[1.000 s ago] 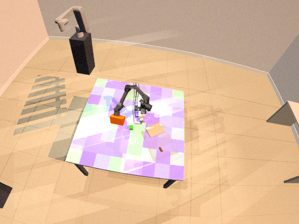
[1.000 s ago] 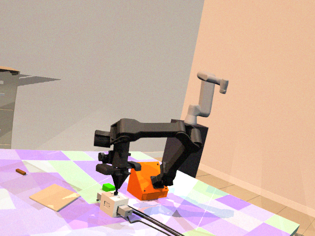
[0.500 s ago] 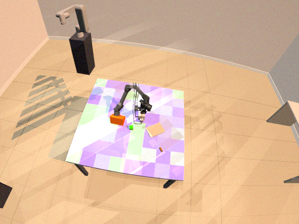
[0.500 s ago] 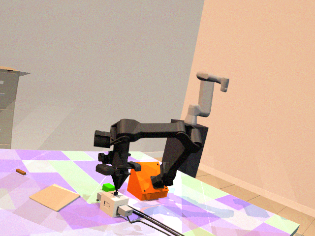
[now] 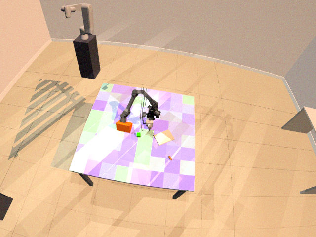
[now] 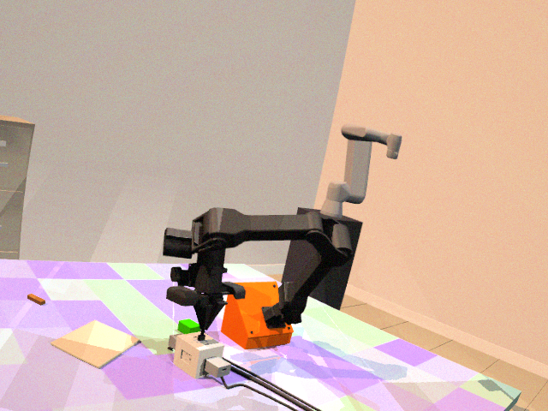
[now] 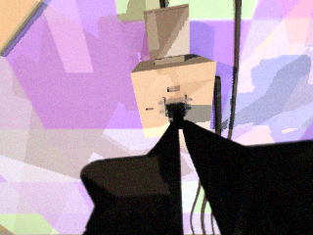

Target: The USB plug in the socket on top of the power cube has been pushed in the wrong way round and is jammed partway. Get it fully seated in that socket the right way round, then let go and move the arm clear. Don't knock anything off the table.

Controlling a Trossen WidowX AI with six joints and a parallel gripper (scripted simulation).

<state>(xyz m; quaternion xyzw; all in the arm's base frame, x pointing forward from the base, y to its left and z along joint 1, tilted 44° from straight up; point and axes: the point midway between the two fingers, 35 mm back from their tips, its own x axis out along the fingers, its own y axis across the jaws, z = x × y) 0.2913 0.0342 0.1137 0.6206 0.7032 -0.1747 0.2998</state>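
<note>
Right now the dark USB plug is 20 mm below my gripper tip. Round my gripper tip: small green block 190 mm to the right, 90 mm below, 80 mm behind; then flat tan board 200 mm ahead, 140 mm to the right, 100 mm below; then socket 40 mm below.
</note>
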